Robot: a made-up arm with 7 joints.
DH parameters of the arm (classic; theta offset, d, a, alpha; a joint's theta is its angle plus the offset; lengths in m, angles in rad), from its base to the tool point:
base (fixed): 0 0 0 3.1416
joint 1: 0 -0.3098 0 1.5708
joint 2: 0 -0.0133 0 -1.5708
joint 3: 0 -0.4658 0 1.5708
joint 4: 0 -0.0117 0 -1.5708
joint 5: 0 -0.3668 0 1.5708
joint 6: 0 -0.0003 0 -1.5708
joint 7: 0 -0.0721 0 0
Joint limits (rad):
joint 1: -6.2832..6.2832
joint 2: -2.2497..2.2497
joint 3: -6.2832..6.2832
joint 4: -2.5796..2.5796
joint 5: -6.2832..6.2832
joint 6: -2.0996..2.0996
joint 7: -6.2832..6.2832
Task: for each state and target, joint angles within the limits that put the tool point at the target. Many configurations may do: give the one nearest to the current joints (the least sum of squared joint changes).
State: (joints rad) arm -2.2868 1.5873 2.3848 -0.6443 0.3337 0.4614 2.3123
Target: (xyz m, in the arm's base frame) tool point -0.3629 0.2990 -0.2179
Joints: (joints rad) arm -2.0467 1.8781 2.6995 -1.3825 0.3294 0.3741 2.3123
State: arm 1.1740 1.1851 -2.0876 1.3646 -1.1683 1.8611 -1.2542
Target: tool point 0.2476 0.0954 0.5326
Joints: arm 0.6778 1.0253 -1.8588 2.1842 -0.9865 1.7388 -1.2542
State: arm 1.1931 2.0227 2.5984 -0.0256 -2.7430 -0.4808 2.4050
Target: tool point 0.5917 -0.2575 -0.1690
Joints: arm 0.7876 1.9367 2.3917 -0.9759 -2.6957 -0.4582 2.4050
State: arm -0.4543 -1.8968 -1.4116 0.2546 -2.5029 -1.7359 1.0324
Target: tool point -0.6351 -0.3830 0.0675
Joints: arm -0.7615 -2.0006 -1.4032 0.4040 -2.5164 -1.9136 1.0324
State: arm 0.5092 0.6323 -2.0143 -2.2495 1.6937 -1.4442 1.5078
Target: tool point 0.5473 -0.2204 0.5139
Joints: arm -0.1883 0.7327 -2.3697 -1.5713 1.8335 -1.3903 1.5078
